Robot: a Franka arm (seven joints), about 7 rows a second.
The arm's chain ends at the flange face. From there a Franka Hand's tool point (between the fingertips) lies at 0.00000 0.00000 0.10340 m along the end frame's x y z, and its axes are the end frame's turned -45 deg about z.
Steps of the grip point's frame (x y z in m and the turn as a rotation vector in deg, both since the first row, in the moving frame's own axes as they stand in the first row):
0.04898 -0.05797 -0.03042 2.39 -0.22 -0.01
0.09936 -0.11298 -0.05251 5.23 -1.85 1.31
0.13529 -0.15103 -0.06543 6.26 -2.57 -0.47
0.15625 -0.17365 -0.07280 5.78 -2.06 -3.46
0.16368 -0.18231 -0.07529 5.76 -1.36 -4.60
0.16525 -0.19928 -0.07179 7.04 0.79 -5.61
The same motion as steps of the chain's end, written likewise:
-0.00303 -0.07286 -0.03033 1.53 -1.85 -0.01
-0.00066 -0.14574 -0.05203 2.39 -5.01 1.31
0.00013 -0.19781 -0.06471 2.61 -6.24 -0.47
-0.00218 -0.22884 -0.07221 2.63 -5.54 -3.46
-0.00389 -0.23942 -0.07474 3.11 -5.03 -4.60
-0.01563 -0.24820 -0.07100 5.54 -4.42 -5.61

